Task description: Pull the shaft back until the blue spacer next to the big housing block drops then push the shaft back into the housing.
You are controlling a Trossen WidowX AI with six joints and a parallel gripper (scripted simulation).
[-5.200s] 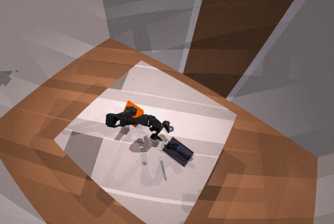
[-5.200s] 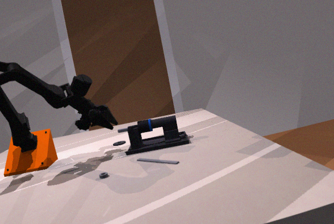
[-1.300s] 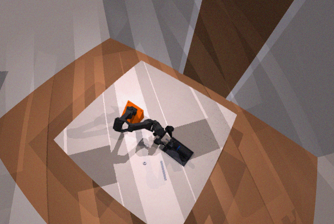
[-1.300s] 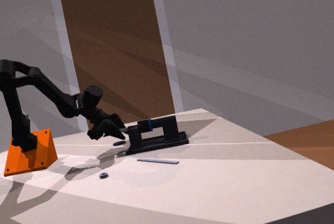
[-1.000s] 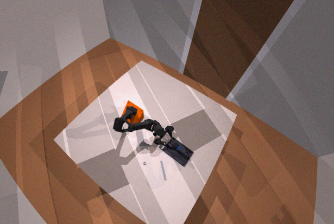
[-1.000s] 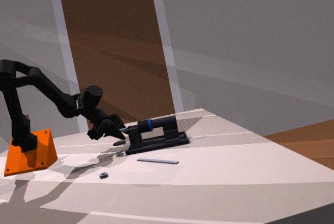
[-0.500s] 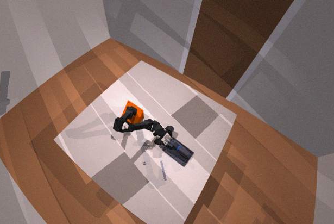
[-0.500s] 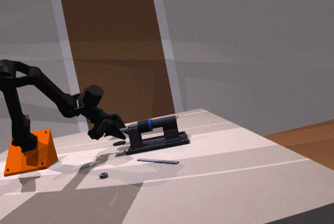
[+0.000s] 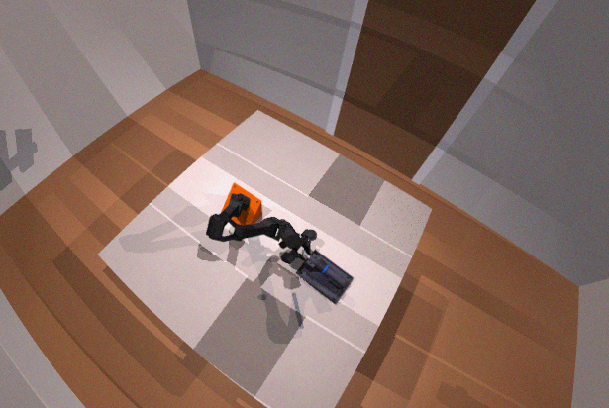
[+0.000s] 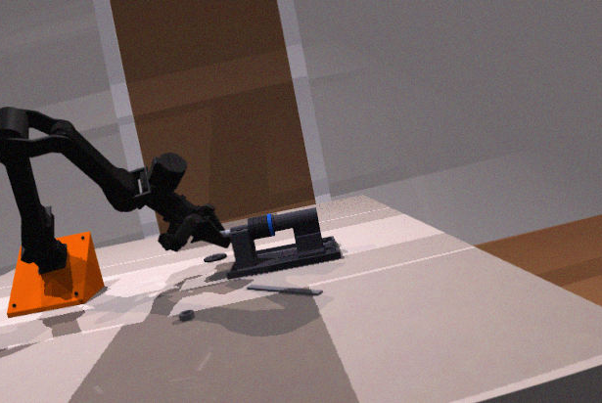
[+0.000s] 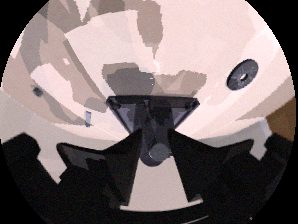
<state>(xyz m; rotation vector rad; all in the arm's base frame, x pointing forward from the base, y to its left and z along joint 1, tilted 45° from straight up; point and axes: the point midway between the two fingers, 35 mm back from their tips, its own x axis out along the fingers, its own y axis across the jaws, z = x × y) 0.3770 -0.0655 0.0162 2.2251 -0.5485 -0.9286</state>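
Right now the grey shaft is 5 cm ahead of my gripper tip, 3 cm above it and 1 cm to the right of it. The rest, counted from my gripper tip: flat bar 21 cm to the right, 8 cm ahead, 5 cm below; blue spacer 9 cm ahead, 2 cm above, 1 cm to the right.
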